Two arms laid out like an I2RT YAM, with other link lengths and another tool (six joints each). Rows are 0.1 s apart.
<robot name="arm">
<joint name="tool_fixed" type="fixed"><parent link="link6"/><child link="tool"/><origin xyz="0.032 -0.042 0.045" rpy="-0.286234 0 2.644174"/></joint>
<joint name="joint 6" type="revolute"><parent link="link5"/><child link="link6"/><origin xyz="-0.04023 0 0.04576" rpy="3.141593 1.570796 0"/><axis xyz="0 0 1"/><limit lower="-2.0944" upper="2.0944"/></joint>
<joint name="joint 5" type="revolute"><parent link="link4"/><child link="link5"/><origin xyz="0.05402 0.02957 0.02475" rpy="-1.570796 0 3.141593"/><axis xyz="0 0 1"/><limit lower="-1.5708" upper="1.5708"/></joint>
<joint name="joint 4" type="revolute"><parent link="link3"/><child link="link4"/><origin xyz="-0.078 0.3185 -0.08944" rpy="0 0 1.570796"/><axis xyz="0 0 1"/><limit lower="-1.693" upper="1.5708"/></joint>
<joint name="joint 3" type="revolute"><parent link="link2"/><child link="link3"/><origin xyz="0 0.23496 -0.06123" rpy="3.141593 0 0"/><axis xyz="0 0 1"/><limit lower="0" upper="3.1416"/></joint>
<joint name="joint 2" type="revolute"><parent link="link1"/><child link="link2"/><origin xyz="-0.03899 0.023 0.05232" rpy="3.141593 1.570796 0"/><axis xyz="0 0 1"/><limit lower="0" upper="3.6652"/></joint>
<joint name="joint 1" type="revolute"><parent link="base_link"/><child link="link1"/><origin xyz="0 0 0.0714" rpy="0 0 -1.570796"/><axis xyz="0 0 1"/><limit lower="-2.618" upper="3.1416"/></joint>
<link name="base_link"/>
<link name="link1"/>
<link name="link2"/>
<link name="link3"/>
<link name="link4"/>
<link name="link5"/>
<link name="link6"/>
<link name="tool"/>
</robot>
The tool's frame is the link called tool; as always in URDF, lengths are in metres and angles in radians.
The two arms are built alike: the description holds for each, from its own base.
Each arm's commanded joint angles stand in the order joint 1, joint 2, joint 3, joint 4, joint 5, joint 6.
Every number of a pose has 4 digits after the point.
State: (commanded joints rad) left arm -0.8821 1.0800 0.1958 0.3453 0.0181 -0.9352; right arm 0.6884 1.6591 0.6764 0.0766 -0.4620 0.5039
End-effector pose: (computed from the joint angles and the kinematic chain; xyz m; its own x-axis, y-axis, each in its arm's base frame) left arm 0.2479 -0.1571 0.0355 -0.8193 -0.5629 -0.1090 -0.3566 0.6492 -0.6719; right arm 0.2342 0.3215 0.0608 -0.6129 -0.4967 -0.6145 -0.7859 0.3025 0.5393
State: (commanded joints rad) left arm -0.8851 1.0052 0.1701 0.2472 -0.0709 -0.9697; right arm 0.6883 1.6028 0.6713 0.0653 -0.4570 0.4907
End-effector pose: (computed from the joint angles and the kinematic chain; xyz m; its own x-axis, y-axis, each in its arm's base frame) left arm 0.2429 -0.1414 0.0359 -0.7671 -0.6292 -0.1252 -0.4260 0.6455 -0.6339; right arm 0.2345 0.3220 0.0781 -0.5831 -0.4874 -0.6500 -0.8100 0.2871 0.5114
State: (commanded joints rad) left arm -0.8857 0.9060 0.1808 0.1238 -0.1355 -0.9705; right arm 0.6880 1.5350 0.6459 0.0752 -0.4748 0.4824
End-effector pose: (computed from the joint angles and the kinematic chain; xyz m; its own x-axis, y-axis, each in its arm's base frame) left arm 0.2436 -0.1344 0.0542 -0.7299 -0.6644 -0.1607 -0.4485 0.6428 -0.6210; right arm 0.2300 0.3202 0.0951 -0.5494 -0.4689 -0.6916 -0.8337 0.2520 0.4914
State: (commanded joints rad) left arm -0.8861 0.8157 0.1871 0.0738 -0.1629 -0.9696; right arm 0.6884 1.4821 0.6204 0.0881 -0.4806 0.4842
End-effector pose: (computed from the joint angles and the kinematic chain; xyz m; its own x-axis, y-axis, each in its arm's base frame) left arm 0.2455 -0.1335 0.0743 -0.7080 -0.6846 -0.1730 -0.4358 0.6164 -0.6558; right arm 0.2260 0.3175 0.1061 -0.5287 -0.4501 -0.7196 -0.8476 0.2351 0.4757
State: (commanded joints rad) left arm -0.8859 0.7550 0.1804 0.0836 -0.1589 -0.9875; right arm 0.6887 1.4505 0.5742 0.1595 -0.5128 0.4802
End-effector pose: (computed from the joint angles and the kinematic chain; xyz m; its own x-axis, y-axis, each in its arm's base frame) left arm 0.2463 -0.1354 0.0860 -0.6995 -0.6987 -0.1500 -0.4195 0.5715 -0.7053; right arm 0.2179 0.3139 0.1090 -0.4927 -0.4250 -0.7594 -0.8686 0.1881 0.4583
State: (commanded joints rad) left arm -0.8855 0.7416 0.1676 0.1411 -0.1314 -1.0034; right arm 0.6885 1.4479 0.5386 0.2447 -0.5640 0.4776
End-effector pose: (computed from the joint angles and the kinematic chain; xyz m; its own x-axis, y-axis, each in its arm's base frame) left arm 0.2472 -0.1401 0.0884 -0.7092 -0.6951 -0.1183 -0.3971 0.5324 -0.7476; right arm 0.2104 0.3118 0.1080 -0.4591 -0.3994 -0.7935 -0.8849 0.1262 0.4484
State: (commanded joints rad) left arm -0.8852 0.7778 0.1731 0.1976 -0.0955 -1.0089; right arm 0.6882 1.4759 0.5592 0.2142 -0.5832 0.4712
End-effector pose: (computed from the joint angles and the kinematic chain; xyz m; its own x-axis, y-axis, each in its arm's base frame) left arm 0.2491 -0.1469 0.0867 -0.7297 -0.6768 -0.0968 -0.3800 0.5193 -0.7655; right arm 0.2112 0.3141 0.1036 -0.4765 -0.4201 -0.7723 -0.8725 0.1176 0.4743
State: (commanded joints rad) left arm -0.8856 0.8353 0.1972 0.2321 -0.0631 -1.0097; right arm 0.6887 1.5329 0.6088 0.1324 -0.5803 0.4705
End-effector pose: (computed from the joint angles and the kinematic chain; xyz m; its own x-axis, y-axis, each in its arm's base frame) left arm 0.2517 -0.1544 0.0853 -0.7505 -0.6556 -0.0833 -0.3719 0.5232 -0.7667; right arm 0.2166 0.3187 0.0932 -0.5269 -0.4628 -0.7129 -0.8388 0.1478 0.5240
